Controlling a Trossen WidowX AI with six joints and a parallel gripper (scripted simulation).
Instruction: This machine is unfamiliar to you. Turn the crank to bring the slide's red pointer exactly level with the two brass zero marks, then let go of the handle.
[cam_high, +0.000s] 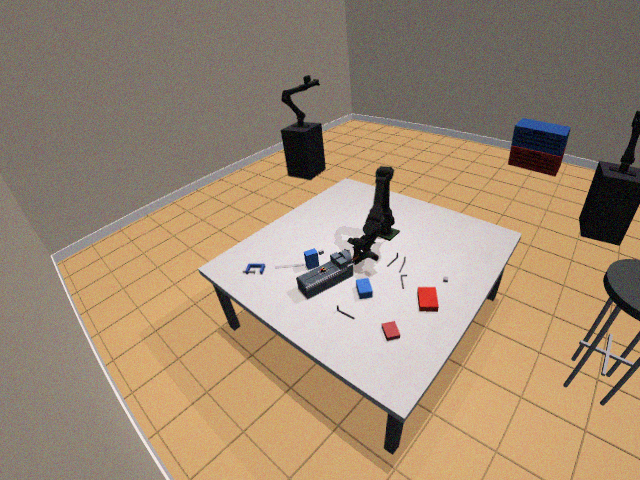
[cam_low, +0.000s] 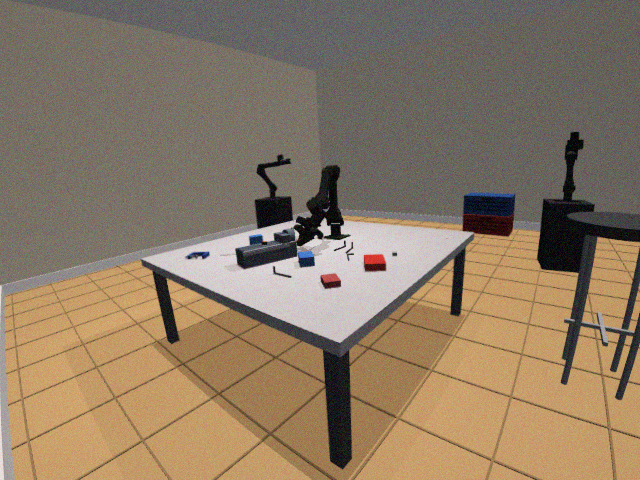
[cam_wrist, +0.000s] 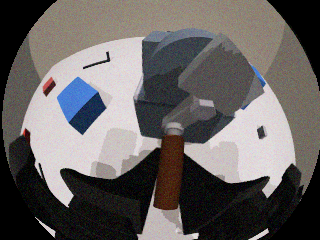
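Now: the brown crank handle 2 cm behind my gripper tip, 1 cm to the left of it and 2 cm above it. From my gripper tip the other things lie so: red pointer (15 cm ahead, 8 cm to the right, 4 cm above).
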